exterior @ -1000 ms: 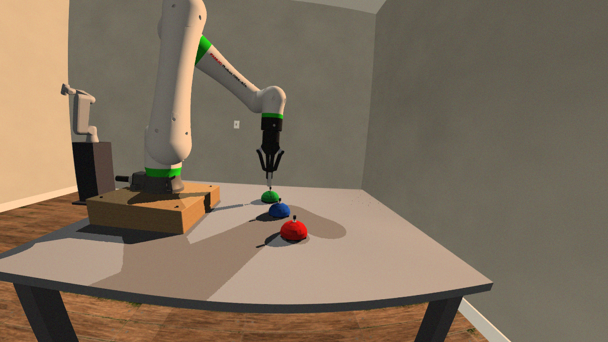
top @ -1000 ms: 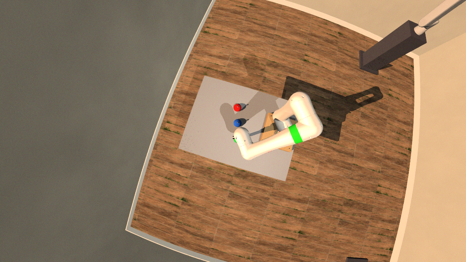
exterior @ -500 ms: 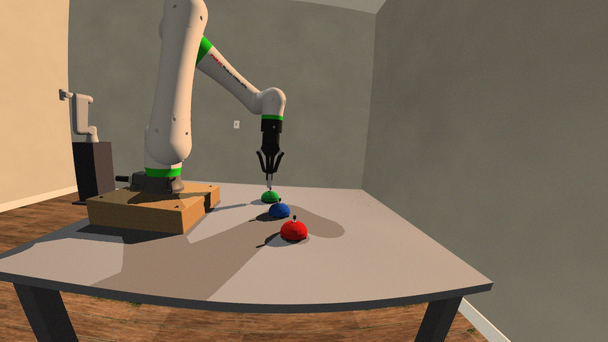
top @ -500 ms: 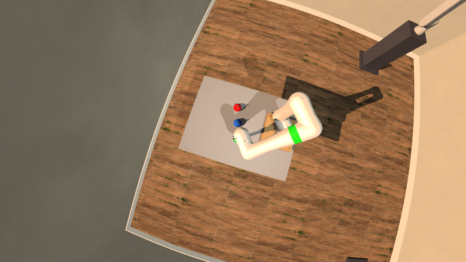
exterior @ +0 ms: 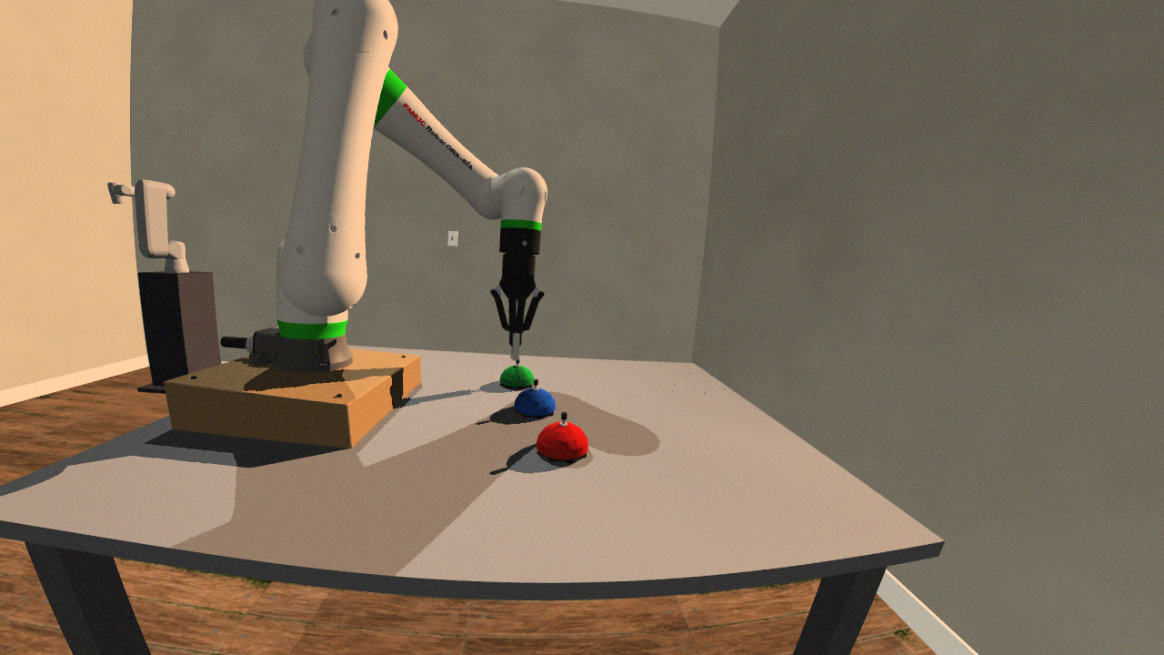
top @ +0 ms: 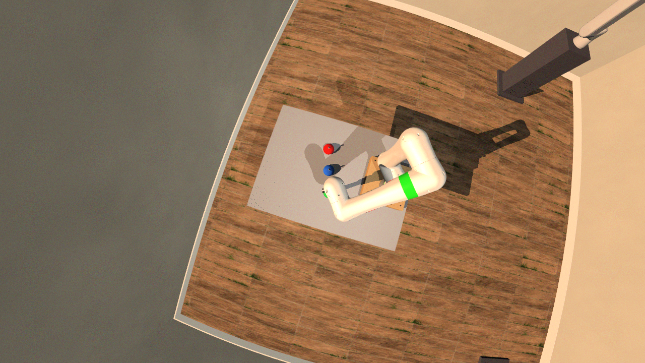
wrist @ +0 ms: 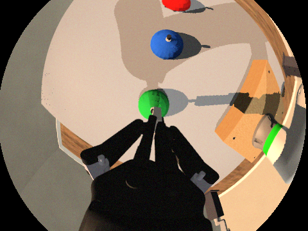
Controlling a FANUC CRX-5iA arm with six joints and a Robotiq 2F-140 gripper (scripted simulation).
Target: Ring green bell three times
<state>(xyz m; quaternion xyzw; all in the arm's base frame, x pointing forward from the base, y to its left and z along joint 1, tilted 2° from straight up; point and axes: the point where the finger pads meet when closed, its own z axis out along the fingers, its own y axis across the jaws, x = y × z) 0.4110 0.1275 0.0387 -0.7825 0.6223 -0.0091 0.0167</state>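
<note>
Right now my hand is 6 cm above the green bell and 1 cm short of it. From my hand the other things lie so: blue bell 16 cm to the right, 6 cm below, 5 cm ahead; red bell 32 cm to the right, 8 cm ahead, 6 cm below.
</note>
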